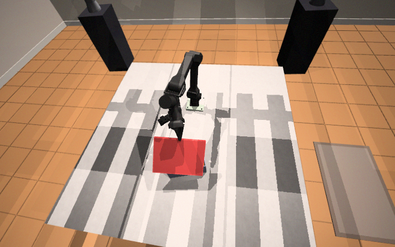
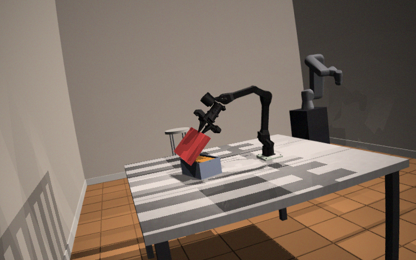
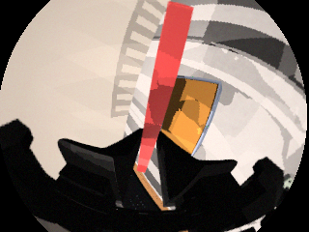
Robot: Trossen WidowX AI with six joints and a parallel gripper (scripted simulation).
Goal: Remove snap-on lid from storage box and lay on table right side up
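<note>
Now: the red lid 6 cm below my gripper tip, 6 cm ahead of it and 1 cm to the right of it. Also, from my gripper tip: blue-grey storage box 18 cm below, 3 cm ahead, 1 cm to the left.
</note>
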